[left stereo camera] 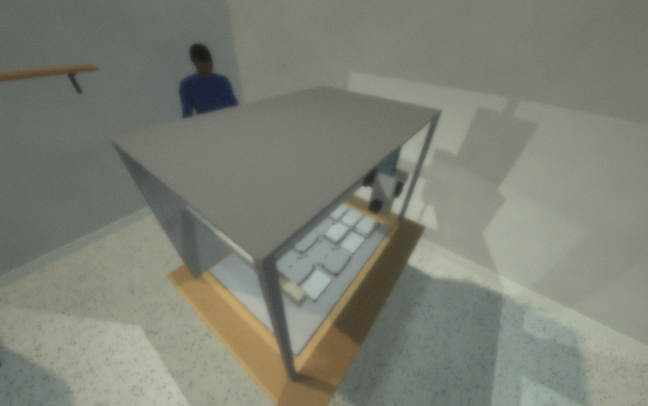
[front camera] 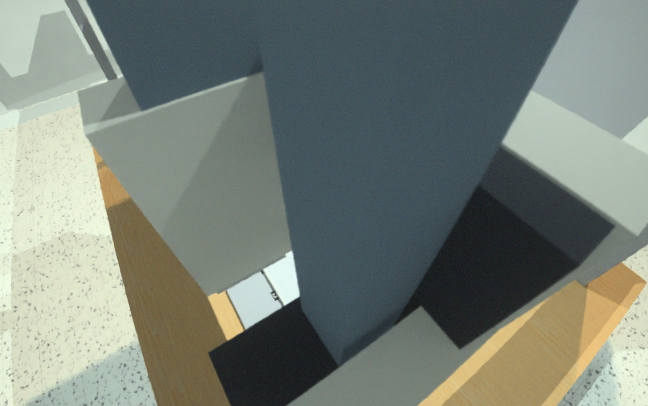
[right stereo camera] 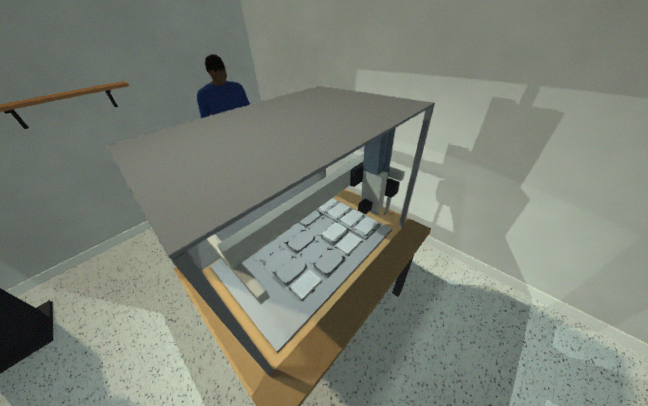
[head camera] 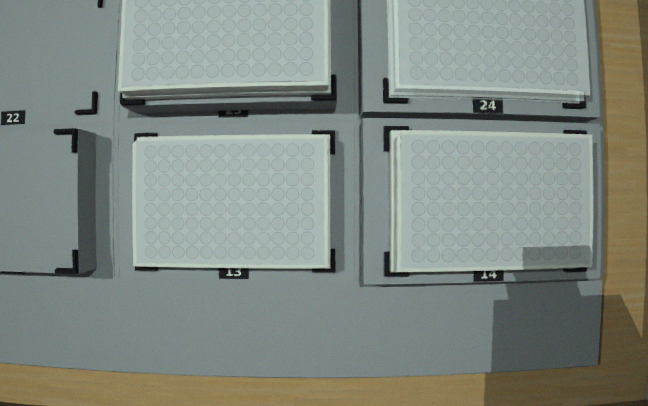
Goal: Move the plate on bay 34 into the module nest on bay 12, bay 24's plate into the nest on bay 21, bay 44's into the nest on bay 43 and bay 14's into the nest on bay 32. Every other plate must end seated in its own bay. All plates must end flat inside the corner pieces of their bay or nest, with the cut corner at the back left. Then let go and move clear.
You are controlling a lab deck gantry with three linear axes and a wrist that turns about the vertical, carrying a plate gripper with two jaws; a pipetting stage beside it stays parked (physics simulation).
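Places are measured from the robot's base along level axes (x left, y down, z back), in millimetres.
Where they show: robot's base, origin of its link: [left stereo camera: 315, 301] [right stereo camera: 302, 300].
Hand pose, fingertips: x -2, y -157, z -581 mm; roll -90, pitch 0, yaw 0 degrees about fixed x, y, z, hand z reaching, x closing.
Observation:
Each offset is from my fingertips to the top centre of the thing. "*": to the spot under its first point.
In the head camera view the bay 14 plate {dx +45, dy +128, dz +25 mm} [head camera: 495, 200] [right stereo camera: 367, 225] lies inside its corner pieces, cut corner at the back left. The bay 24 plate {dx +152, dy +128, dz +25 mm} [head camera: 490, 45] [right stereo camera: 351, 218] lies behind it, partly out of frame. The raised nest on bay 12 {dx +45, dy +135, dz +353 mm} [head camera: 37, 200] [right stereo camera: 330, 261] holds no plate. In the right stereo view the plates on bay 34 {* dx +259, dy +128, dz +26 mm} [right stereo camera: 338, 209] and bay 44 {* dx +347, dy +128, dz +34 mm} [right stereo camera: 327, 204] stand farther back; the nests on bay 21 {* dx +147, dy +138, dz +518 mm} [right stereo camera: 291, 270] and bay 32 {* dx +249, dy +138, dz +358 mm} [right stereo camera: 301, 241] are bare. My gripper [right stereo camera: 365, 206] shows as a small dark block above the deck's far right side; its jaws cannot be made out.
The bay 13 plate {dx +45, dy +143, dz +189 mm} [head camera: 232, 200] and the bay 23 plate {dx +152, dy +124, dz +189 mm} [head camera: 225, 45] lie left of bays 14 and 24. Another plate {dx +45, dy +143, dz +517 mm} [right stereo camera: 305, 284] lies beside the bay 12 nest. The blue-grey column [front camera: 370, 150] hides most of the deck from the front camera. The dark pipetting stage [right stereo camera: 391, 187] hangs beside it.

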